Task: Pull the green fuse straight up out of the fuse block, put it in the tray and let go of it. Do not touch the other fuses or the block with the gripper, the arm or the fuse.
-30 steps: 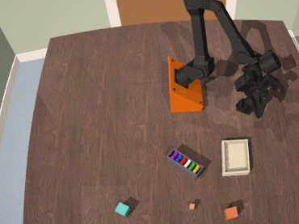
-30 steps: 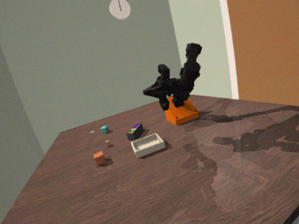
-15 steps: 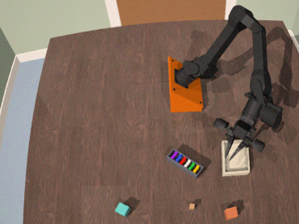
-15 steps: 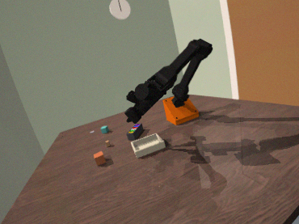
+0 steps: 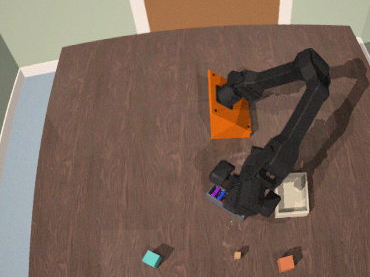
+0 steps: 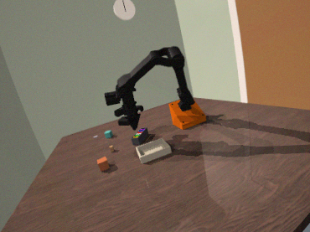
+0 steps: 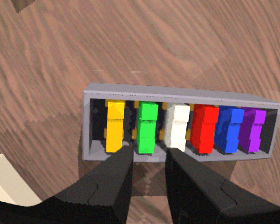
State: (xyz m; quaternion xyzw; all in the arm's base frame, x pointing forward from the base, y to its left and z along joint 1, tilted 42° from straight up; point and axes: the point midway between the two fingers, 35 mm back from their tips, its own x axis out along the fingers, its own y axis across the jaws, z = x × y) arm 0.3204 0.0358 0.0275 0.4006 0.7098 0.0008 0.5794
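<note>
Right now the green fuse is 50 mm below my gripper tip. From my gripper tip the other things lie so: blue fuse: 50 mm to the right, 50 mm below, 30 mm behind; red fuse: 50 mm below, 30 mm to the right, 20 mm behind; white fuse: 50 mm below, 20 mm to the right, 10 mm behind.
</note>
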